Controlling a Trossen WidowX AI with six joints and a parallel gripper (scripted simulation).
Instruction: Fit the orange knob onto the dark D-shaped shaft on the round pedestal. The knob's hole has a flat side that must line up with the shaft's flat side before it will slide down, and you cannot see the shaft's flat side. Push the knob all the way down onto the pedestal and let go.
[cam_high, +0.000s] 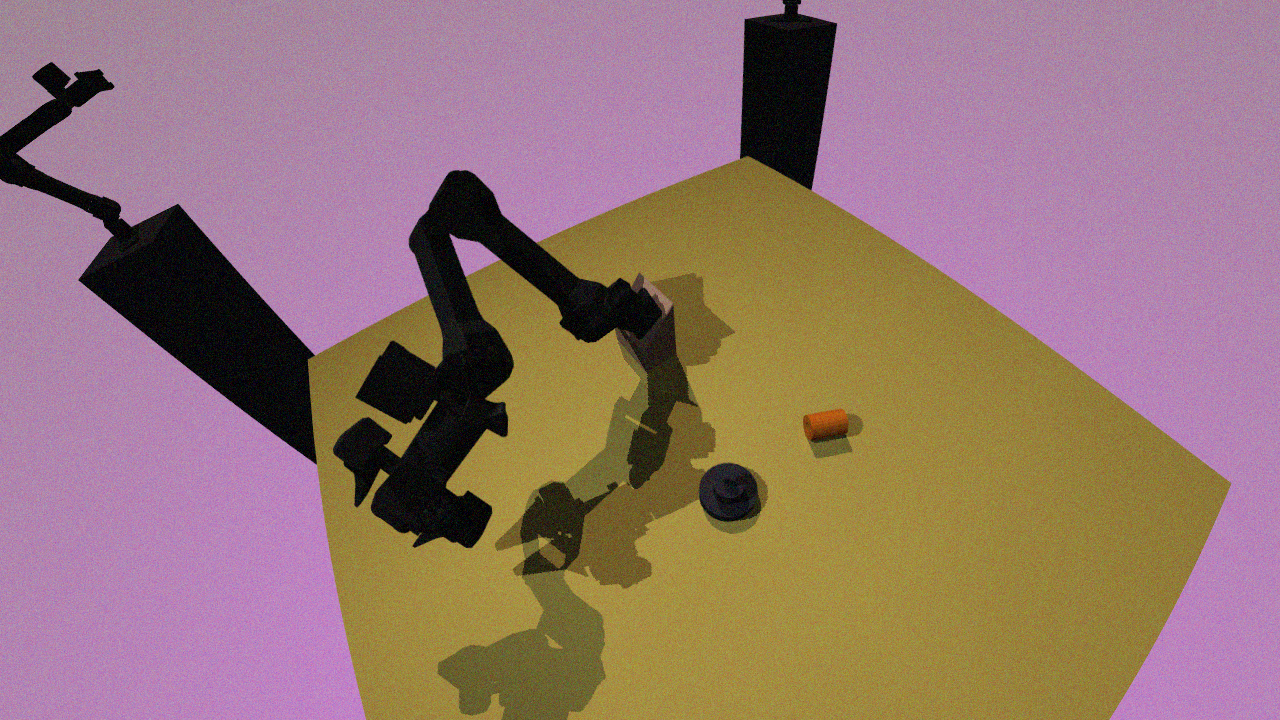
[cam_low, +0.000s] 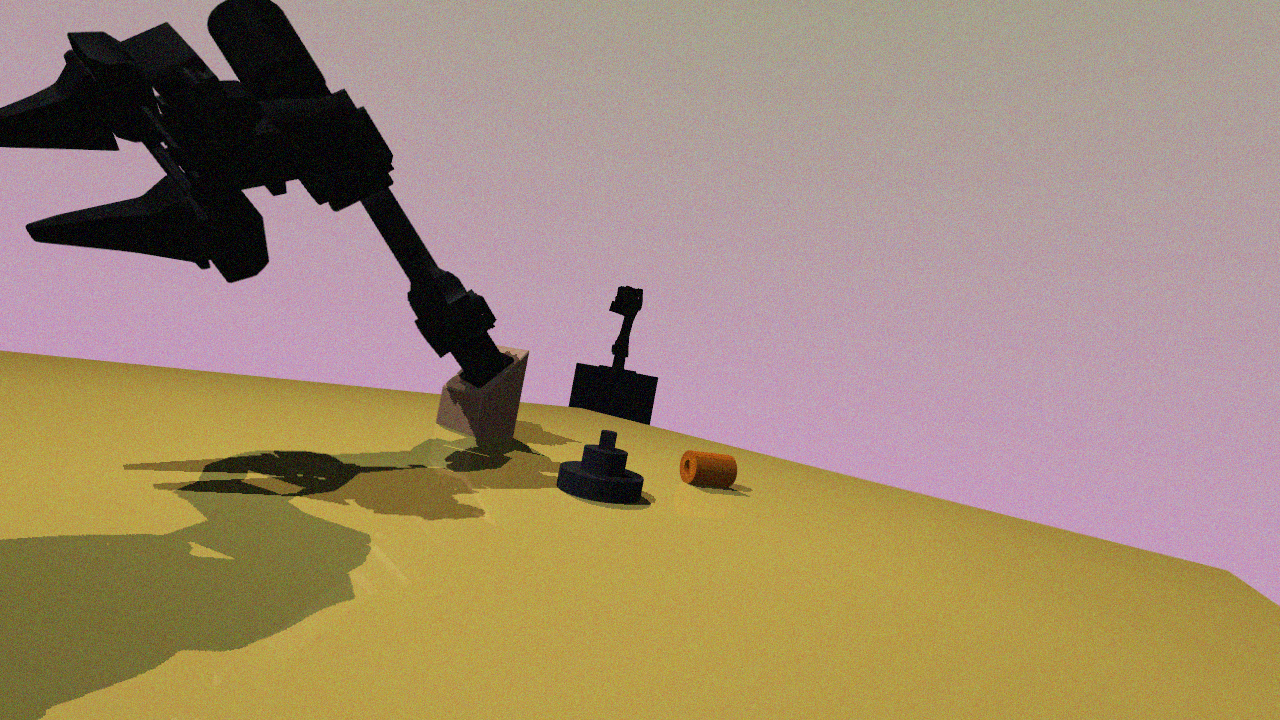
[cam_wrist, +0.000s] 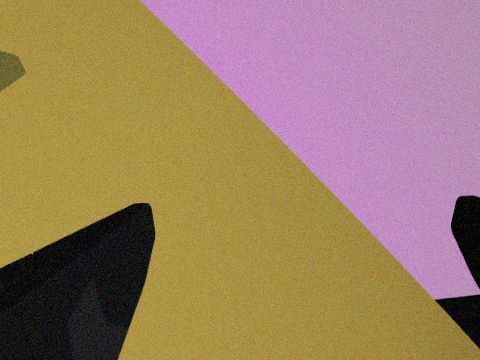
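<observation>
Right now the orange knob is 10 cm ahead of my gripper tip, 61 cm to the left of it and 14 cm below it. Also, from my gripper tip: dark pedestal 11 cm ahead, 42 cm to the left, 13 cm below.
</observation>
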